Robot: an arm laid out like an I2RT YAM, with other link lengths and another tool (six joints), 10 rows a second.
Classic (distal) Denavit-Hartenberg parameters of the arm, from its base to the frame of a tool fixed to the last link. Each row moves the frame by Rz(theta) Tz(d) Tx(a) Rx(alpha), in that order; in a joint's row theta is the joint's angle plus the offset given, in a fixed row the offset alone. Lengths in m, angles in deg.
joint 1: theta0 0  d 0.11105  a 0.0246  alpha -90
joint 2: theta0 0  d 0  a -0.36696  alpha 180
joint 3: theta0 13.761  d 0  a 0.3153  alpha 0
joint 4: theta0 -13.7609  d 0.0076  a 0.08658  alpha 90
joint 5: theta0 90  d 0.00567  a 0  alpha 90
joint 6: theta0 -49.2  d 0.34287  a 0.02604  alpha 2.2
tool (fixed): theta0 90  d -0.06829  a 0  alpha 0
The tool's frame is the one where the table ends.
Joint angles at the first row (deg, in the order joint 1, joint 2, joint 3, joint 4, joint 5, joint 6):
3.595 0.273 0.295 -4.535 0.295 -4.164
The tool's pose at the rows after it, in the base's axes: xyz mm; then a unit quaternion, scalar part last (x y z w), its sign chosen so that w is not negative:
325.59 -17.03 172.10 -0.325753 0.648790 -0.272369 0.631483
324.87 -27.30 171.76 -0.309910 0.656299 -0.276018 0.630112
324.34 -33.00 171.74 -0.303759 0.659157 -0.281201 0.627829
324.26 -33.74 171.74 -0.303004 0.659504 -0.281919 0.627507
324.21 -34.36 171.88 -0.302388 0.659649 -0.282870 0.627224
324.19 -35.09 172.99 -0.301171 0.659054 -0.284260 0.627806
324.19 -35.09 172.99 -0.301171 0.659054 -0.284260 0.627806
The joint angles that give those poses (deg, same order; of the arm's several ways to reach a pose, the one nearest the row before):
1.611 0.291 0.295 -4.517 -0.028 -0.907
-0.517 0.298 0.295 -4.511 -0.473 0.120
-1.503 0.297 0.296 -4.512 -0.454 0.185
-1.631 0.294 0.296 -4.515 -0.451 0.186
-1.630 0.293 0.295 -4.493 -0.318 0.164
-1.627 0.294 0.295 -4.318 -0.163 0.164
-1.627 0.294 0.295 -4.318 -0.163 0.164

